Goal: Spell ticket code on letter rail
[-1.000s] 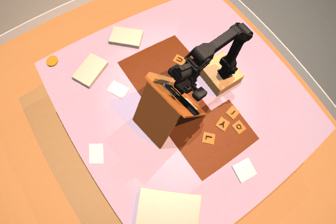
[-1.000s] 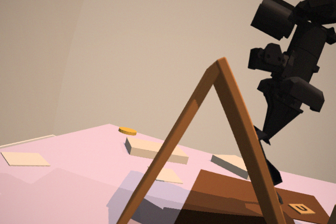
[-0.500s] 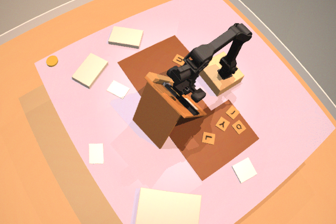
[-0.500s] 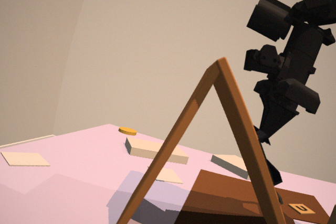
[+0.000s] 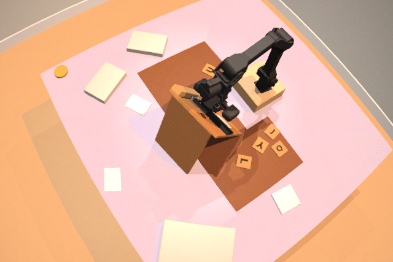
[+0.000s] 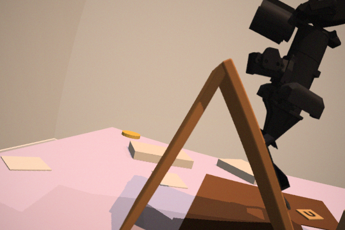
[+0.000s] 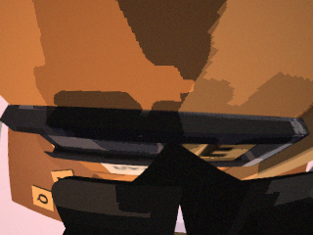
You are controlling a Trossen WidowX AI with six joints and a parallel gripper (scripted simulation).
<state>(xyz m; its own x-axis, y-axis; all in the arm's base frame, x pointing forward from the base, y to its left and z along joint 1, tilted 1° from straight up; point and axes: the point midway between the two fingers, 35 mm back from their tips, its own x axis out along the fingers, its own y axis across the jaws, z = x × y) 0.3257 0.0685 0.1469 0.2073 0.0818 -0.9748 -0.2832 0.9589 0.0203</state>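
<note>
The letter tile lies 1 cm ahead of my gripper tip and 3 cm to the right of it. The rest, counted from my gripper tip: y tile (20 cm behind, 16 cm to the left, 17 cm below); then brown mat (13 cm behind, 5 cm to the right, 18 cm below); then white ticket (6 cm behind, 2 cm to the left, 8 cm below).
</note>
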